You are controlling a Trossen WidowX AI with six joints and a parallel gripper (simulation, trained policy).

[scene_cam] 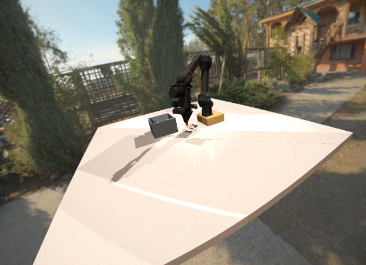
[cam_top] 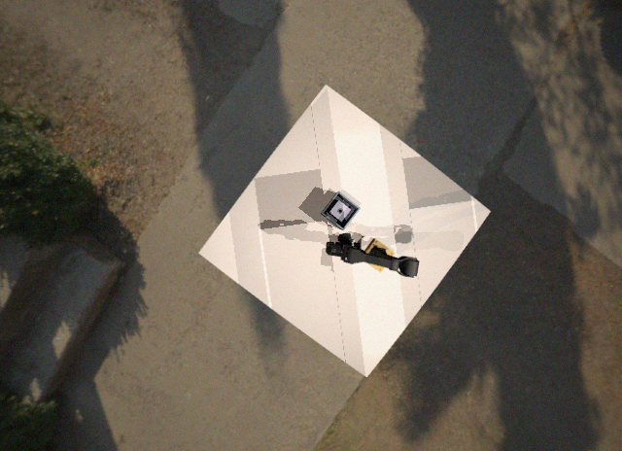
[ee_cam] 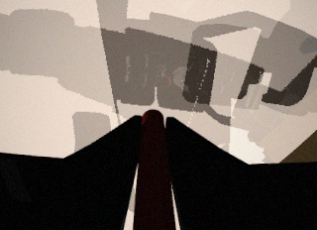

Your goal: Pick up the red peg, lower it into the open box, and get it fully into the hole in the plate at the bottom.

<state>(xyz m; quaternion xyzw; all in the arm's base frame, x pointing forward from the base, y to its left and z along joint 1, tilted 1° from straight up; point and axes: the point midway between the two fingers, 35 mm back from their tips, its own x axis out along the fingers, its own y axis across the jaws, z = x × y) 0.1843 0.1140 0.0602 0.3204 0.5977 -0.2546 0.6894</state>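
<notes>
My gripper tip is 13 cm short of the plate, 14 cm to the left of it and 3 cm above it. From my gripper tip the other things lie so: red peg (1 cm behind, 3 cm above); then grey box (13 cm ahead, 14 cm to the right, 5 cm below).
</notes>
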